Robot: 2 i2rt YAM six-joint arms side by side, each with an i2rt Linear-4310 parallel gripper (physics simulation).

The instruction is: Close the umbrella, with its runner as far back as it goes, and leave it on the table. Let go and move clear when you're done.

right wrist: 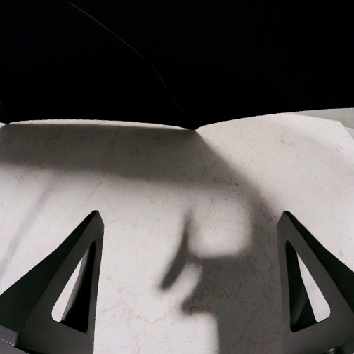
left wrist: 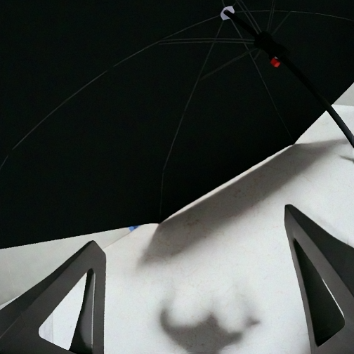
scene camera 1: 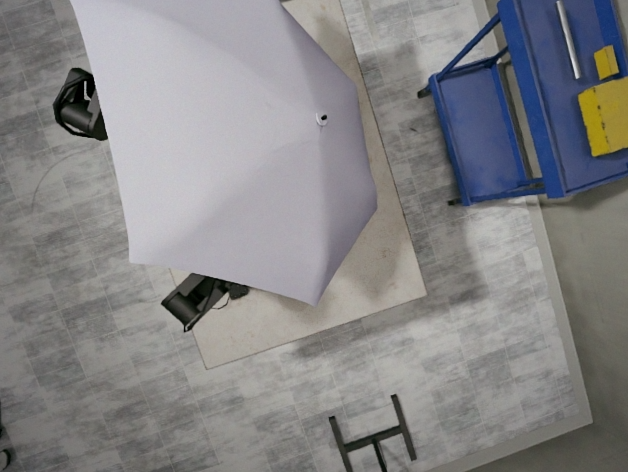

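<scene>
The pale lilac umbrella (scene camera 1: 228, 152) is spread open over the table (scene camera 1: 365, 284), its small tip toward the right. In the left wrist view its dark underside (left wrist: 100, 150) shows thin ribs, the black runner (left wrist: 269, 45) high on the shaft (left wrist: 315, 95) near the crown, and a red button (left wrist: 275, 62) beside the runner. My left gripper (left wrist: 184, 235) is open and empty, apart from the shaft. My right gripper (right wrist: 191, 219) is open and empty, over bare table, with the canopy's dark underside (right wrist: 125, 60) beyond it. The canopy hides both grippers in the scene view. The handle is out of view.
Parts of the left arm (scene camera 1: 81, 109) and right arm (scene camera 1: 190, 301) stick out from under the canopy's left and lower edges. A blue cart (scene camera 1: 548, 152) with yellow boxes stands on the floor at upper right. A dark metal stand (scene camera 1: 373, 439) is at the bottom.
</scene>
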